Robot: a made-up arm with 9 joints. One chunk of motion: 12 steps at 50 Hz.
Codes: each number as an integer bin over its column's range. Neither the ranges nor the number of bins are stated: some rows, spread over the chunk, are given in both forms.
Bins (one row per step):
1: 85 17 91 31 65 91 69 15 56
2: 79 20 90 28 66 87 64 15 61
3: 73 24 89 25 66 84 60 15 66
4: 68 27 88 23 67 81 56 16 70
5: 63 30 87 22 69 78 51 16 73
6: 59 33 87 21 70 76 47 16 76
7: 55 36 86 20 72 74 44 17 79
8: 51 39 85 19 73 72 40 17 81
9: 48 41 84 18 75 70 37 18 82
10: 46 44 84 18 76 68 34 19 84
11: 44 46 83 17 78 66 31 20 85
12: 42 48 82 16 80 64 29 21 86
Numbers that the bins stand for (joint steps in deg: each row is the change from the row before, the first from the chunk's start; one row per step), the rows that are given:
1: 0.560 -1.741 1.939 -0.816 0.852 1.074 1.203 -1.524 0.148
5: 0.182 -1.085 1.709 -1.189 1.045 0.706 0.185 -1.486 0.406
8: -0.024 -0.630 1.594 -1.313 1.239 0.536 -0.437 -1.447 0.527
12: -0.179 -0.176 1.421 -1.437 1.579 0.310 -1.060 -1.294 0.603
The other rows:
2: 0.457 -1.590 1.882 -0.940 0.900 0.961 0.920 -1.524 0.224
3: 0.354 -1.388 1.824 -1.065 0.900 0.876 0.694 -1.524 0.300
4: 0.268 -1.236 1.767 -1.147 0.948 0.791 0.468 -1.486 0.361
6: 0.113 -0.933 1.709 -1.230 1.094 0.649 -0.041 -1.486 0.452
7: 0.044 -0.782 1.652 -1.272 1.191 0.593 -0.211 -1.447 0.497
9: -0.076 -0.529 1.536 -1.355 1.336 0.480 -0.607 -1.409 0.542
10: -0.110 -0.378 1.536 -1.355 1.385 0.423 -0.777 -1.371 0.573
11: -0.144 -0.277 1.479 -1.396 1.482 0.367 -0.946 -1.332 0.588

